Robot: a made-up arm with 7 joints.
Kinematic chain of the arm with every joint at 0, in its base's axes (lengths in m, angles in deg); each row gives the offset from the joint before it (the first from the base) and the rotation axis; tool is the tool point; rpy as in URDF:
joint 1: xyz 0 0 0 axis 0.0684 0.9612 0.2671
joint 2: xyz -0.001 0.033 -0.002 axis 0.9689 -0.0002 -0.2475
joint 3: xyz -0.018 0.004 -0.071 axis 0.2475 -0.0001 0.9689
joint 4: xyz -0.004 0 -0.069 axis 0.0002 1 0
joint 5: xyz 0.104 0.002 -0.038 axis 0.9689 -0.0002 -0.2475
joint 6: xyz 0.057 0 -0.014 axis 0.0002 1 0
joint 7: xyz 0.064 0 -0.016 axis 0.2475 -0.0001 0.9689
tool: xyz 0 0 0 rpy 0 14.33 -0.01
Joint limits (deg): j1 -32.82..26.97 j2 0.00..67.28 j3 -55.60..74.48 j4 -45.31..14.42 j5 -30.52..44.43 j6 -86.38..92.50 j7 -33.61..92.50
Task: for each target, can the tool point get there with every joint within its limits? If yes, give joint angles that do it. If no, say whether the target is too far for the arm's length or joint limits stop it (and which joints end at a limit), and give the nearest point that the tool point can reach.
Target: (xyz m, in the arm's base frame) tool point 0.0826 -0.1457 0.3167
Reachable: no: joint limits stop it (at a limit: joint 1, joint 2, joint 4) | nearest point 0.0857 0.0365 0.1506 | short by 0.247 m
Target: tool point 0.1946 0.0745 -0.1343
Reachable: yes | joints 7.85 31.19 -0.95 -22.38 -4.70 -1.43 10.42
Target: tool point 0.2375 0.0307 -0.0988
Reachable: yes | joints -21.47 26.28 -9.71 5.57 1.79 -53.41 73.83
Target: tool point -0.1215 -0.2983 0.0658
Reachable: no: joint limits stop it (at a limit: joint 1, joint 2, joint 3, joint 5) | nearest point 0.0438 -0.1300 0.0199 | short by 0.240 m
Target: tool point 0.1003 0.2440 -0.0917
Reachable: yes | joints 18.71 24.85 51.69 -2.83 25.05 -42.91 15.33
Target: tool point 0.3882 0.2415 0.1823
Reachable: no: too far | nearest point 0.2432 0.2068 0.0859 | short by 0.178 m
